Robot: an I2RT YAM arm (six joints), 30 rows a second.
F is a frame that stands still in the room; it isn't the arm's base.
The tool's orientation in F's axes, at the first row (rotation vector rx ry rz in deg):
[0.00 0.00 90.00]
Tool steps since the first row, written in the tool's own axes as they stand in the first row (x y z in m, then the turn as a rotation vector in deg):
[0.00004 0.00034 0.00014 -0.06 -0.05 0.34]
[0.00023 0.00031 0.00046 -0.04 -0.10 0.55]
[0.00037 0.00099 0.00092 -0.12 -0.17 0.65]
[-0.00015 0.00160 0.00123 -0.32 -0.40 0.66]
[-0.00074 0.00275 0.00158 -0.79 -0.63 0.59]
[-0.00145 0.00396 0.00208 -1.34 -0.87 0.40]
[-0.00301 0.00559 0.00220 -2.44 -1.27 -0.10]
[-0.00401 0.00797 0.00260 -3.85 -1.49 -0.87]
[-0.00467 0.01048 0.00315 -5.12 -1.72 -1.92]
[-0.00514 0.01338 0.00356 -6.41 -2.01 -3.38]
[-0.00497 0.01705 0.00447 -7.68 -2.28 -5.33]
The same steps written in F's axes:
[-0.00034 0.00004 0.00014 0.05 -0.06 0.34]
[-0.00031 0.00023 0.00046 0.10 -0.04 0.55]
[-0.00099 0.00037 0.00092 0.17 -0.12 0.65]
[-0.00160 -0.00015 0.00123 0.40 -0.32 0.66]
[-0.00275 -0.00074 0.00158 0.63 -0.79 0.59]
[-0.00396 -0.00145 0.00208 0.87 -1.34 0.40]
[-0.00559 -0.00301 0.00220 1.27 -2.44 -0.10]
[-0.00797 -0.00401 0.00260 1.49 -3.85 -0.87]
[-0.01048 -0.00467 0.00315 1.72 -5.12 -1.92]
[-0.01338 -0.00514 0.00356 2.01 -6.41 -3.38]
[-0.01705 -0.00497 0.00447 2.28 -7.68 -5.33]

